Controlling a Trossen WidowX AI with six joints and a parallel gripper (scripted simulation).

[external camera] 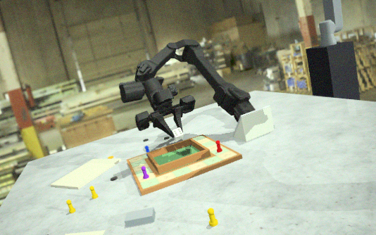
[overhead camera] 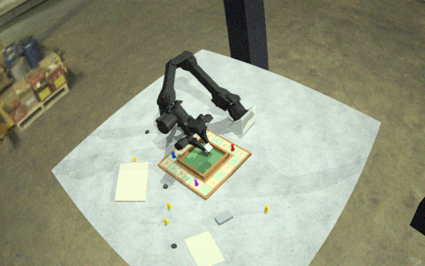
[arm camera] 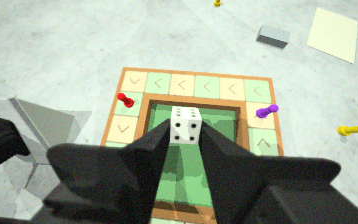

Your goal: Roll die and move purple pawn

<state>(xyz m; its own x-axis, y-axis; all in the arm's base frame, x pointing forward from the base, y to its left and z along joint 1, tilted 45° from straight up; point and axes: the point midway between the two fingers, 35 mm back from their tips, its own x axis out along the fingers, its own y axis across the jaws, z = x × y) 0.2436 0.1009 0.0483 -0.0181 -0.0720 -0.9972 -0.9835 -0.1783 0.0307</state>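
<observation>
My gripper tip is now 12 cm short of the purple pawn, 6 cm to the right of it and 6 cm above it. From my gripper tip the other things lie so: white die (right at my gripper tip); then green tray (8 cm below, 2 cm to the right, 2 cm ahead); then red pawn (10 cm behind, 6 cm below, 3 cm to the left).
</observation>
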